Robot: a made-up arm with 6 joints. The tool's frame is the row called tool.
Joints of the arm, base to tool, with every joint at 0 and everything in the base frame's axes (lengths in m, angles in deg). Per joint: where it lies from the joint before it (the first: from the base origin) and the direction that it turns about. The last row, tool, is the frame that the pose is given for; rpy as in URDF.
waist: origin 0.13 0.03 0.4 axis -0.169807 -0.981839 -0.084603
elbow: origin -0.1 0.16 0 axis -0.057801 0.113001 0.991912
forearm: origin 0 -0.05 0.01 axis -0.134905 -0.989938 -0.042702
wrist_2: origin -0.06 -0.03 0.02 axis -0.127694 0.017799 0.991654
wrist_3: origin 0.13 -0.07 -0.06 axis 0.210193 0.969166 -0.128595
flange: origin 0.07 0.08 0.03 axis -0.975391 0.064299 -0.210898
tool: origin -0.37 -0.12 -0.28 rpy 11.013 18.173 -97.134
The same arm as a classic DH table. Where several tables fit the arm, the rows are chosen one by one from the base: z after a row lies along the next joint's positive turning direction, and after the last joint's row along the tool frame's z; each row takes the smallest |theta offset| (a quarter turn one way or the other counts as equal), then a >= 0, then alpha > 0; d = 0 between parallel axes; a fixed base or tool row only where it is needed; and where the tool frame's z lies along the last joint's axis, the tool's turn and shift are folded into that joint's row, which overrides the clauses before.
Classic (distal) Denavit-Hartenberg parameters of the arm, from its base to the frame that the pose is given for. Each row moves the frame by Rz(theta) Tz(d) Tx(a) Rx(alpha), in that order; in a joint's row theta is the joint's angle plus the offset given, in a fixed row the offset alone. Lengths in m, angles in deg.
base (fixed): d 0.3956  theta_offset -9.81  a 0.1230  alpha 94.85
waist: d -0.1924  theta_offset 4.45  a -0.1263  alpha -100.66
elbow: d 0.0096  theta_offset 2.25  a 0.0076  alpha 98.42
forearm: d 0.0889  theta_offset 3.21  a -0.0521  alpha -92.45
wrist_2: d -0.0548  theta_offset -3.17  a 0.1323  alpha -97.88
wrist_3: d 0.0372  theta_offset 84.21  a -0.0288  alpha -96.64
flange: d 0.3532  theta_offset 63.81  a 0.1958  alpha -89.58
tool (fixed): d -0.1463  theta_offset -6.91  a 0.0000  alpha 0.00

